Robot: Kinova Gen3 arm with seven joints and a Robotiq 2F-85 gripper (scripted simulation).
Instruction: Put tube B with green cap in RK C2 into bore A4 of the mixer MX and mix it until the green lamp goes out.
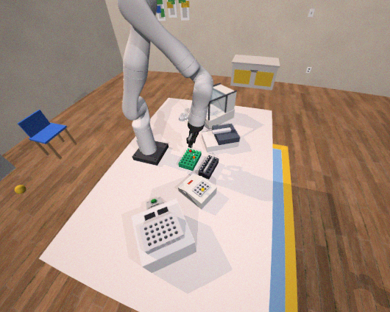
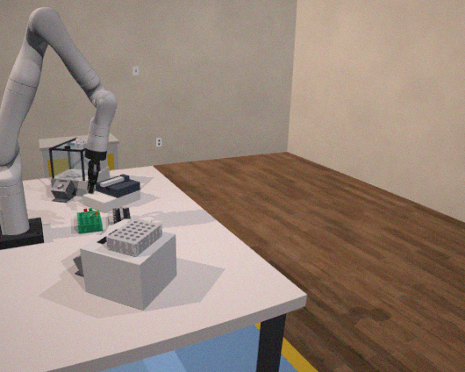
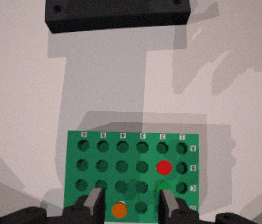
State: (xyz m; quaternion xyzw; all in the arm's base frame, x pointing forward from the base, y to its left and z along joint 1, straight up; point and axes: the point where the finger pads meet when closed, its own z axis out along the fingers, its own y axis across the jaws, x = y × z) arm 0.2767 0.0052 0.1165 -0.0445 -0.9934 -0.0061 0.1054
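My gripper is now 13 cm above the tube rack and 2 cm past it. From my hand the other things lie so: black magnet block 12 cm below, 10 cm ahead, 3 cm to the right; then dry block 19 cm to the right, 11 cm below, 8 cm ahead; then spectrophotometer 20 cm to the left, 11 cm ahead, 8 cm below.
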